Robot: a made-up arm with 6 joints.
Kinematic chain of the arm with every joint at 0, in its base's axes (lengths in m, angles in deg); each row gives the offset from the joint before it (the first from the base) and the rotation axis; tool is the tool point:
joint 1: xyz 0 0 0.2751 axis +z
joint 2: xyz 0 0 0 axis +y
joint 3: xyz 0 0 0.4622 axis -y
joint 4: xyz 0 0 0 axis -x
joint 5: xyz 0.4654 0 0 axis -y
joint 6: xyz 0 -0.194 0 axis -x
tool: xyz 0 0 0
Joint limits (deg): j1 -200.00..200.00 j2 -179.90..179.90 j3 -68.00..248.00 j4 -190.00..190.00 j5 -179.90..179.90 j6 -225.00..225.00
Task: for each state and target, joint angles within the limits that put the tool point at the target. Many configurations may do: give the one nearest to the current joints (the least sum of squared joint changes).
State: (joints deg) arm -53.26 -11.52 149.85 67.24 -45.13 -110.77
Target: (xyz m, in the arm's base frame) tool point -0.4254 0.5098 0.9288
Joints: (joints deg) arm -56.83 -29.86 98.71 66.55 -45.13 -110.77
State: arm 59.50 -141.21 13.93 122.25 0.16 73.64
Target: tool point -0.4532 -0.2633 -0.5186
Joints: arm 39.73 -156.21 51.65 116.69 0.16 73.64
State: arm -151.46 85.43 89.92 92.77 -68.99 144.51
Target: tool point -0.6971 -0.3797 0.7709
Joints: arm -152.04 73.09 96.27 92.50 -68.99 144.51
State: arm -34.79 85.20 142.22 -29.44 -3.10 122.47
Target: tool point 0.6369 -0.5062 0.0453
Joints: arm -25.84 134.22 154.95 -23.47 -3.10 122.47
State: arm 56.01 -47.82 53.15 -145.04 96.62 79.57
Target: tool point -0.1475 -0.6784 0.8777
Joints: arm 90.88 -64.35 72.07 -144.46 96.62 79.57
